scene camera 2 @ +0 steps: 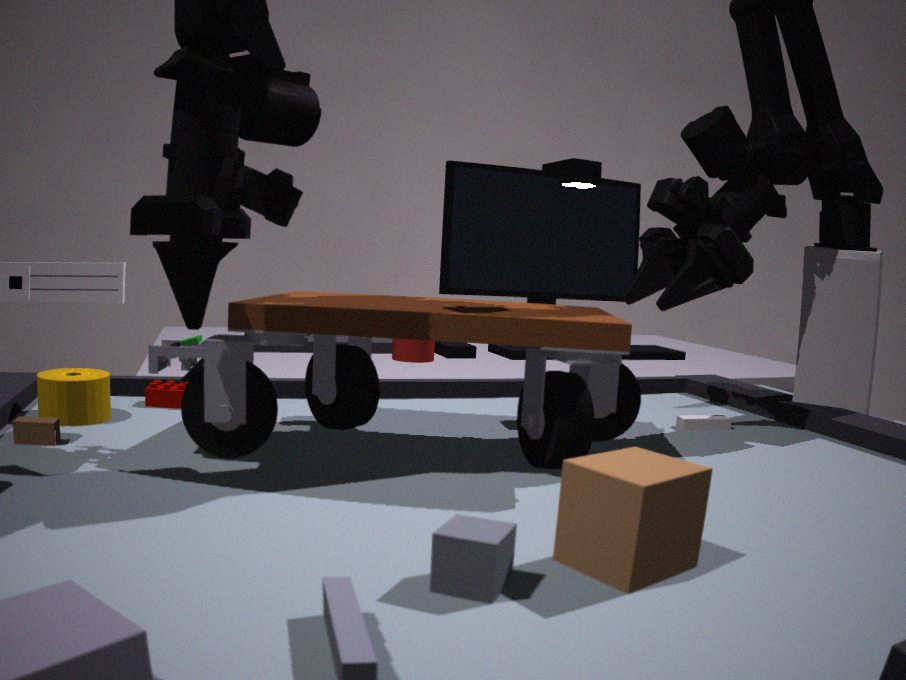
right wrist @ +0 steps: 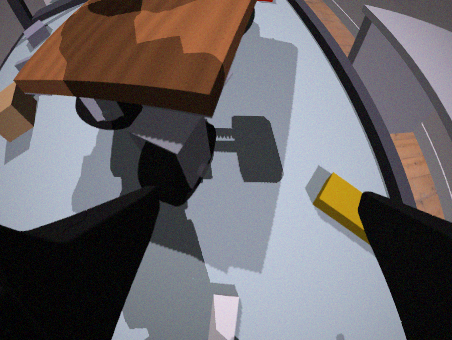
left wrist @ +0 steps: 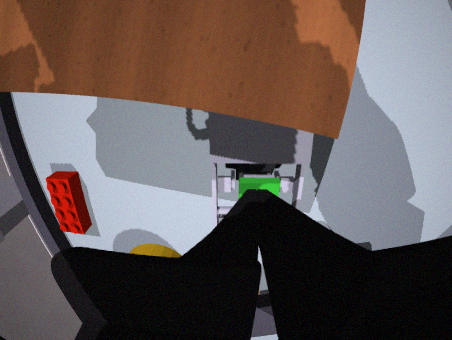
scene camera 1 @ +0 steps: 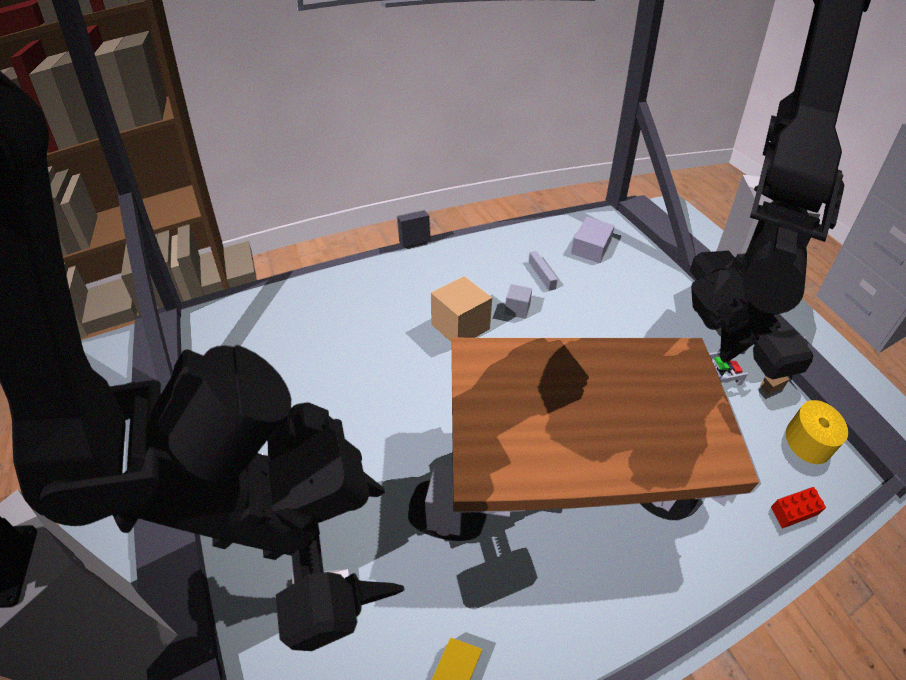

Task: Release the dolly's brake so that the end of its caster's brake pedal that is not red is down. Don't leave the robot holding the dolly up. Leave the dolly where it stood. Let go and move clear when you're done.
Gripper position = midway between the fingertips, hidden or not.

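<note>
I can see a red brick (scene camera 1: pixel 792 509), (scene camera 2: pixel 168 395), (left wrist: pixel 65 189). There is a tan cube too, (scene camera 2: pixel 630 518), (scene camera 1: pixel 460 309), though in the left wrist view the cube is out of frame. A flat yellow block (right wrist: pixel 337 198) is visible to me as well, while in the left wrist view that flat yellow block is out of frame. I also see a white block (scene camera 2: pixel 685 422). As for my own hands, my left gripper (scene camera 2: pixel 194 329), (left wrist: pixel 255 199), (scene camera 1: pixel 724 360) is in sight, and so is my right gripper (scene camera 1: pixel 390 539).
</note>
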